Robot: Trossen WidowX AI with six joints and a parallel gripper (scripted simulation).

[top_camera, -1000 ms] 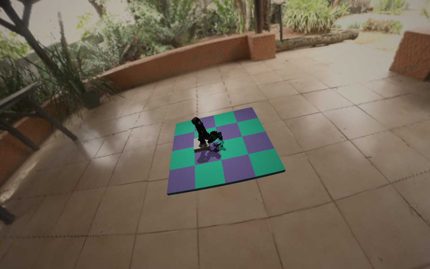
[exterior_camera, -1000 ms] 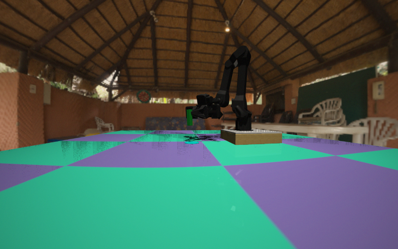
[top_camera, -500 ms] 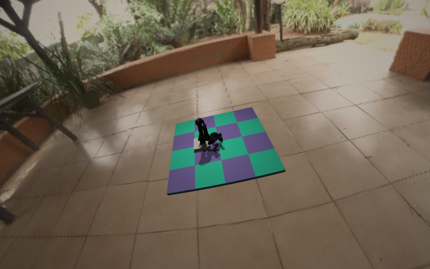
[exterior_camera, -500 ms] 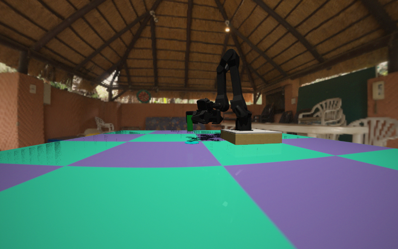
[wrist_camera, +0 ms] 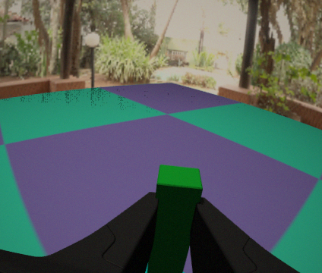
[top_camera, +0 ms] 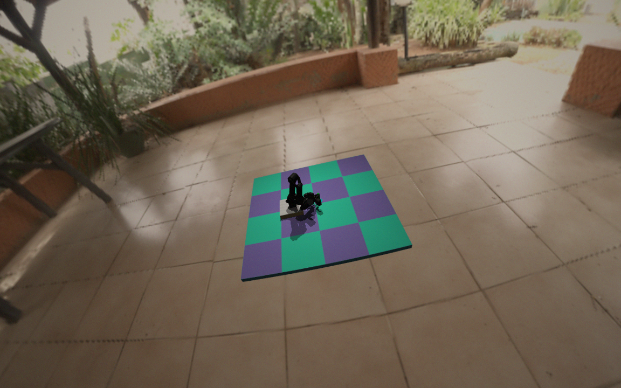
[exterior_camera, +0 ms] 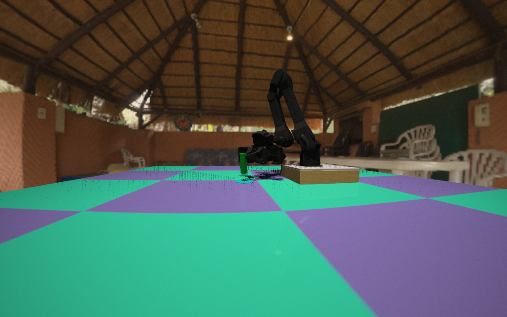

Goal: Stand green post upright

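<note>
Right now my gripper tip is 8 cm above the cyan circle. The rest, counted from my gripper tip: green post 2 cm below.
</note>
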